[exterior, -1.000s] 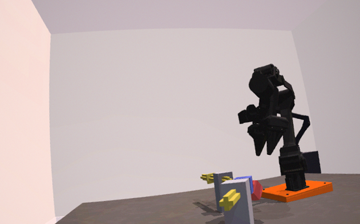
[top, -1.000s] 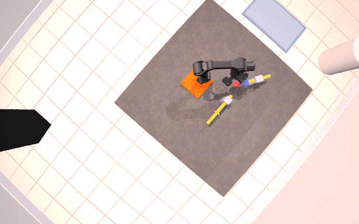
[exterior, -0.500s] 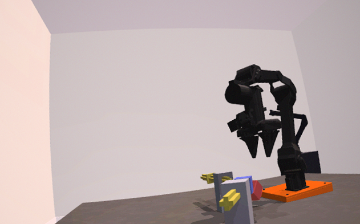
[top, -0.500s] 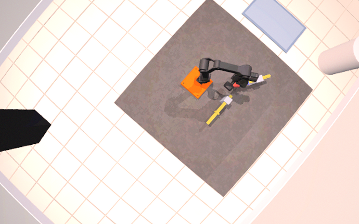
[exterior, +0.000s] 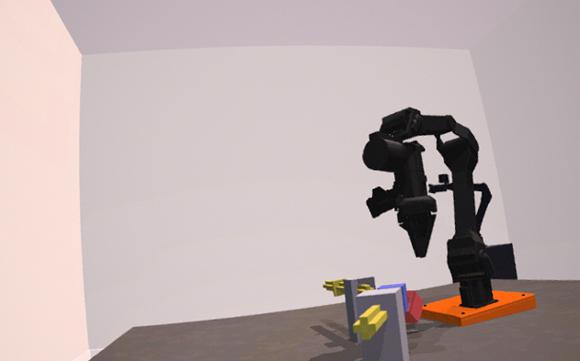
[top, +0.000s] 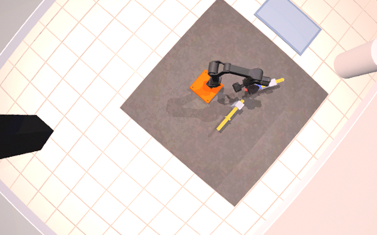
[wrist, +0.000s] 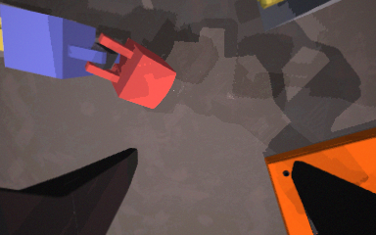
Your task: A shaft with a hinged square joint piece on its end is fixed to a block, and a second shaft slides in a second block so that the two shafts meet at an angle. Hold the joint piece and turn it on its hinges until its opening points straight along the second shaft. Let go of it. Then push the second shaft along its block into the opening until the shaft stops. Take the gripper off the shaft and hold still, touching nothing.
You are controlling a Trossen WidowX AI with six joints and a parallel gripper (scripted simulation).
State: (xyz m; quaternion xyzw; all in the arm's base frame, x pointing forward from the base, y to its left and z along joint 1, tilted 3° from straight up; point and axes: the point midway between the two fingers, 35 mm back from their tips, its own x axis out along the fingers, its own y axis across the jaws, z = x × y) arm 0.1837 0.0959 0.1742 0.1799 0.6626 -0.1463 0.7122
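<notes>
My gripper tip is 7 cm short of the red joint piece, 7 cm above it and 4 cm to the right of it.
</notes>
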